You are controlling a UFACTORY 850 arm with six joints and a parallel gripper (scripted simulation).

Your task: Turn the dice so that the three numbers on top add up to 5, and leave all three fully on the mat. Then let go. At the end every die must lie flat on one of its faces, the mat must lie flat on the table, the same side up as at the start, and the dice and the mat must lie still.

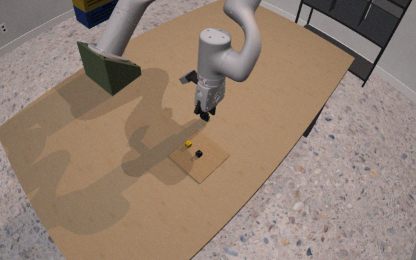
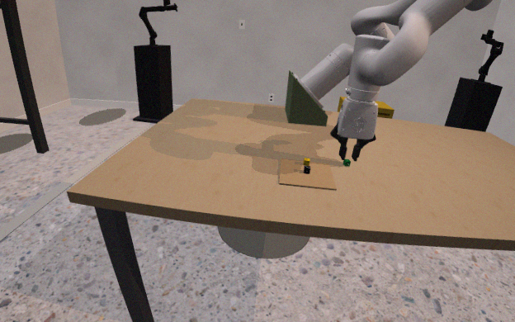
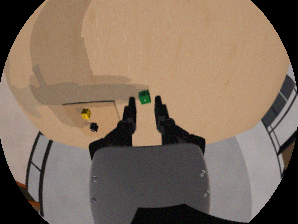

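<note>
The green die lies 3 cm below my hand. From my hand the other things lie so: tan mat: 12 cm to the right, 9 cm ahead, 4 cm below; black die: 12 cm to the right, 9 cm ahead, 3 cm below; yellow die: 12 cm to the right, 4 cm ahead, 3 cm below.
</note>
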